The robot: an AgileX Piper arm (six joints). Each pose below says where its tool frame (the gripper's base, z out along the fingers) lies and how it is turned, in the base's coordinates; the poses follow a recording.
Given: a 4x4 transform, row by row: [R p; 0 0 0 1], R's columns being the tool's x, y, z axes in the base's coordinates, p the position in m. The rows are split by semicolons.
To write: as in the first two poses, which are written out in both.
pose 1, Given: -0.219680 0.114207 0.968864 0.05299; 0.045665 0.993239 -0.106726 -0.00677; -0.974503 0.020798 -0.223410 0.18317; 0 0 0 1
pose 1, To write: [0.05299 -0.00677 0.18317 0.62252 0.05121 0.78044 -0.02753]
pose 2, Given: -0.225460 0.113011 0.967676 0.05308; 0.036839 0.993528 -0.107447 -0.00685; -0.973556 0.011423 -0.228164 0.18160; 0 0 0 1
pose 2, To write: [0.05308 -0.00685 0.18160 0.62046 0.04790 0.78217 -0.03069]
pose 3, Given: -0.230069 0.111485 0.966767 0.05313; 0.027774 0.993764 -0.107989 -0.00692; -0.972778 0.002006 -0.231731 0.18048; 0 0 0 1
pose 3, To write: [0.05313 -0.00692 0.18048 0.61886 0.04443 0.78351 -0.03382]
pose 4, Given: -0.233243 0.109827 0.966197 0.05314; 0.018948 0.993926 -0.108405 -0.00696; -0.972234 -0.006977 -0.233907 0.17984; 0 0 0 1
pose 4, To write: [0.05314 -0.00696 0.17984 0.61781 0.04104 0.78439 -0.03677]
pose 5, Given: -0.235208 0.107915 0.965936 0.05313; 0.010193 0.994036 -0.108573 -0.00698; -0.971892 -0.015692 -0.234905 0.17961; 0 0 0 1
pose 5, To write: [0.05313 -0.00698 0.17961 0.61724 0.03762 0.78488 -0.03958]
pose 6, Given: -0.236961 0.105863 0.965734 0.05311; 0.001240 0.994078 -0.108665 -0.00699; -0.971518 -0.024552 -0.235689 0.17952; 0 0 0 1
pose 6, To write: [0.05311 -0.00699 0.17952 0.61673 0.03410 0.78529 -0.04241]
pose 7, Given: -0.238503 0.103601 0.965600 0.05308; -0.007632 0.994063 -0.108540 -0.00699; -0.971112 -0.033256 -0.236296 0.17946; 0 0 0 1
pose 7, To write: [0.05308 -0.00699 0.17946 0.61629 0.03054 0.78563 -0.04512]
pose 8, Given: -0.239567 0.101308 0.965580 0.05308; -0.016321 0.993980 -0.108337 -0.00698; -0.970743 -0.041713 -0.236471 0.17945; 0 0 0 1
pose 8, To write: [0.05308 -0.00698 0.17945 0.61602 0.02704 0.78581 -0.04774]
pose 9, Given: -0.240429 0.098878 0.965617 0.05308; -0.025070 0.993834 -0.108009 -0.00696; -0.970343 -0.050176 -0.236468 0.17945; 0 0 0 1
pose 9, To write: [0.05308 -0.00696 0.17945 0.61582 0.02348 0.78593 -0.05032]
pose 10, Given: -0.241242 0.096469 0.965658 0.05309; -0.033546 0.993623 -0.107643 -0.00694; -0.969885 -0.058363 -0.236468 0.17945; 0 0 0 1
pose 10, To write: [0.05309 -0.00694 0.17945 0.61561 0.02001 0.78602 -0.05280]
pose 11, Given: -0.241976 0.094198 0.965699 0.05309; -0.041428 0.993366 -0.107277 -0.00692; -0.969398 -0.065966 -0.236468 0.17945; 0 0 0 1
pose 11, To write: [0.05309 -0.00692 0.17945 0.61541 0.01678 0.78610 -0.05510]
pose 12, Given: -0.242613 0.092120 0.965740 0.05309; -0.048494 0.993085 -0.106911 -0.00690; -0.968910 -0.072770 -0.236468 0.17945; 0 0 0 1
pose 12, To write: [0.05309 -0.00690 0.17945 0.61522 0.01387 0.78616 -0.05714]
